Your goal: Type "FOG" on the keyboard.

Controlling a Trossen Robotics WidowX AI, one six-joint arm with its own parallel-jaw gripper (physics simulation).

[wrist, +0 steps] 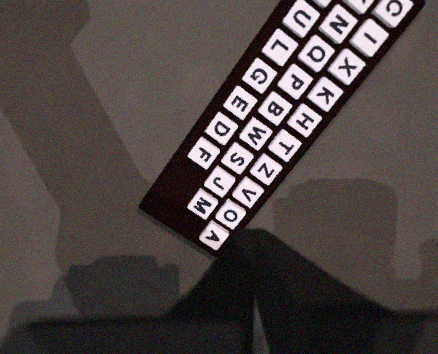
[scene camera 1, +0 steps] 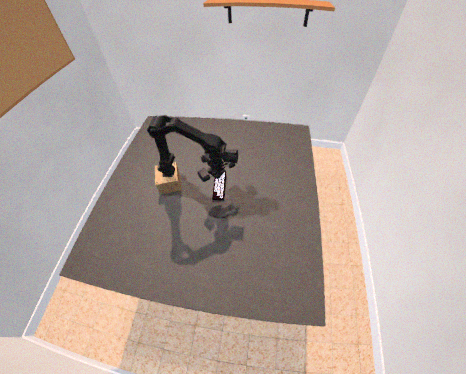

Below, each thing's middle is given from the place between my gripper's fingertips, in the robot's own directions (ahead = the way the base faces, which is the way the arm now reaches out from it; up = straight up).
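The keyboard (wrist: pixel 283 92) is here, and my hand is 11 cm above it and 3 cm to the right of it.
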